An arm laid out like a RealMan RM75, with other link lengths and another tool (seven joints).
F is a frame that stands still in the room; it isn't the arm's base.
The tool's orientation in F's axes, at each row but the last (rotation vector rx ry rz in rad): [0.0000 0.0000 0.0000]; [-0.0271 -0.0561 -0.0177]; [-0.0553 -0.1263 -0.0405]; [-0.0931 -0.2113 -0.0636]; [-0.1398 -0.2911 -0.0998]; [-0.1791 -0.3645 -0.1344]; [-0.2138 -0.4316 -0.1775]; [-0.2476 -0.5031 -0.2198]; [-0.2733 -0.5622 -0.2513]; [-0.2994 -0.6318 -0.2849]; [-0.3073 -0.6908 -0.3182]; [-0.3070 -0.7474 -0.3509]
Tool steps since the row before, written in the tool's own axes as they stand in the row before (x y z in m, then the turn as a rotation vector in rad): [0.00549 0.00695 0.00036 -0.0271 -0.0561 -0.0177]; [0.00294 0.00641 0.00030 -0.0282 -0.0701 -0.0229]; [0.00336 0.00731 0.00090 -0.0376 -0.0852 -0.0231]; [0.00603 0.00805 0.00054 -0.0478 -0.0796 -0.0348]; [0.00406 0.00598 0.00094 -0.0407 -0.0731 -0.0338]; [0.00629 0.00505 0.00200 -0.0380 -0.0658 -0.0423]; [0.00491 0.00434 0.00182 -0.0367 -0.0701 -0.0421]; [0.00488 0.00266 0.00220 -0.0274 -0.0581 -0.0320]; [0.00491 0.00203 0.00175 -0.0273 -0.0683 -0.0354]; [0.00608 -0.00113 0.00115 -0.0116 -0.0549 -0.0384]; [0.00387 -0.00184 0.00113 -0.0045 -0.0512 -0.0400]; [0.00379 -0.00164 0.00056 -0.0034 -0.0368 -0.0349]
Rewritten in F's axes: [0.00549 0.00695 0.00036 -0.0271 -0.0561 -0.0177]; [0.00304 0.00637 0.00029 -0.0282 -0.0702 -0.0226]; [0.00354 0.00722 0.00093 -0.0381 -0.0849 -0.0232]; [0.00636 0.00773 0.00112 -0.0453 -0.0800 -0.0372]; [0.00431 0.00572 0.00134 -0.0380 -0.0740 -0.0350]; [0.00596 0.00470 0.00338 -0.0314 -0.0688 -0.0429]; [0.00460 0.00400 0.00301 -0.0313 -0.0731 -0.0414]; [0.00389 0.00243 0.00383 -0.0246 -0.0602 -0.0304]; [0.00378 0.00168 0.00376 -0.0260 -0.0708 -0.0312]; [0.00368 -0.00165 0.00483 -0.0076 -0.0622 -0.0264]; [0.00146 -0.00195 0.00370 -0.0001 -0.0608 -0.0235]; [0.00156 -0.00201 0.00330 0.0035 -0.0460 -0.0213]
